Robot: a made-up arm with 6 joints. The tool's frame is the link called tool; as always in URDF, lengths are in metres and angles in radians.
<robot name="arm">
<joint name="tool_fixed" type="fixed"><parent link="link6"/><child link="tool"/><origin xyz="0 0 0" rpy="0 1.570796 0"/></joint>
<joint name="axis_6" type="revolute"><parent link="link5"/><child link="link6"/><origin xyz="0 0 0.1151" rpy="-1.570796 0 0"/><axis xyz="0 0 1"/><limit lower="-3.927" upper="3.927" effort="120" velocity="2.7"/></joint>
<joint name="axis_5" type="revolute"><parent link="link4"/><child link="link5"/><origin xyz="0 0 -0.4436" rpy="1.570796 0 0"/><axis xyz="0 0 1"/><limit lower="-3.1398" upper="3.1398" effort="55" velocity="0.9"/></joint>
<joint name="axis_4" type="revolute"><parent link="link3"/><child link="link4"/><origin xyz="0 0 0" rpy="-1.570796 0 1.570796"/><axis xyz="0 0 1"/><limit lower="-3.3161" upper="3.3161" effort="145" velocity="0.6"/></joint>
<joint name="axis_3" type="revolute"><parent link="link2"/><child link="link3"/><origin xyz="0 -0.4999 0" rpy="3.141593 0 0"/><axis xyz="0 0 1"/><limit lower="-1.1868" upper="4.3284" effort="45" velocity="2.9"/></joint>
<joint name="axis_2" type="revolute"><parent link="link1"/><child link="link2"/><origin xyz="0 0 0" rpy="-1.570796 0 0"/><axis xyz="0 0 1"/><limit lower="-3.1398" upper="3.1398" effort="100" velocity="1.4"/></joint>
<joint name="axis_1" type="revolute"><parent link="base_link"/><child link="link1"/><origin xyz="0 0 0.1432" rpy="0 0 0"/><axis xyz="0 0 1"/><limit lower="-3.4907" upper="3.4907" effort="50" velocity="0.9"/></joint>
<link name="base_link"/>
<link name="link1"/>
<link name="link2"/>
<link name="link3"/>
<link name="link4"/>
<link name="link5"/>
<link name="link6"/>
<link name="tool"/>
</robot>
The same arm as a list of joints. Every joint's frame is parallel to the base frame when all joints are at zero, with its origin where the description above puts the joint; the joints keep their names.
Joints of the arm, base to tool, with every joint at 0 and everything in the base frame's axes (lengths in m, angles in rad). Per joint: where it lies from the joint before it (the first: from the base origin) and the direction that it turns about. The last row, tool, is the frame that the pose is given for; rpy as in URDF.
axis_1: axis +z offset 0 0 0.1432
axis_2: axis +y offset 0 0 0
axis_3: axis -y offset 0 0 0.4999
axis_4: axis -x offset 0 0 0
axis_5: axis -y offset 0.4436 0 0
axis_6: axis -x offset 0 -0.1151 0
tool: offset 0 0 0 rpy 0 0 0
Joint limits (rad, base to tool): -3.4907..3.4907 -3.1398..3.1398 -1.1868..4.3284 -3.3161..3.3161 -3.1398..3.1398 -3.927..3.927

